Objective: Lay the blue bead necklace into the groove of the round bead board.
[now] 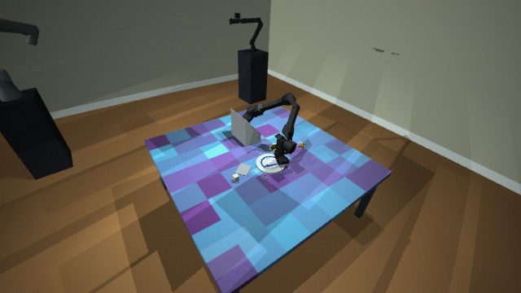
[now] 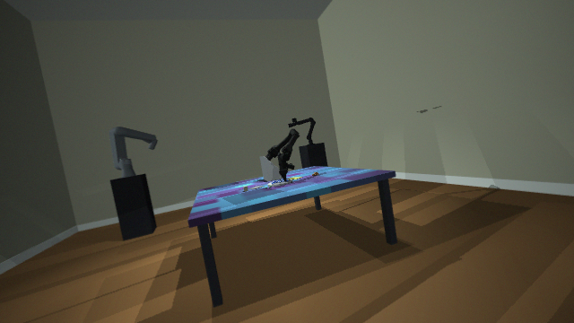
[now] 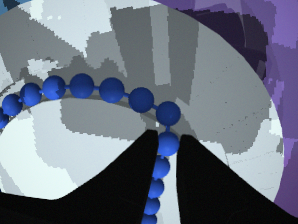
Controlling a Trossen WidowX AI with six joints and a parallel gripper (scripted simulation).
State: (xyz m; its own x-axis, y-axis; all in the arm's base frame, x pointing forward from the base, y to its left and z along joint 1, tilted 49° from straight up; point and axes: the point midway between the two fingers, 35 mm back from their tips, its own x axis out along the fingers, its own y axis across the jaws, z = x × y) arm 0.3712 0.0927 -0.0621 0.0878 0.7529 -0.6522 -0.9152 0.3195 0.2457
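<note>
The round white bead board lies 50 mm behind my gripper tip, 30 mm to the right of it and 10 mm below it. From my gripper tip the other things lie so: cream cube 300 mm to the right, 60 mm behind; yellow patch 140 mm behind, 130 mm to the left, 10 mm below; flat grey square 210 mm to the right, 110 mm behind, 10 mm below.
</note>
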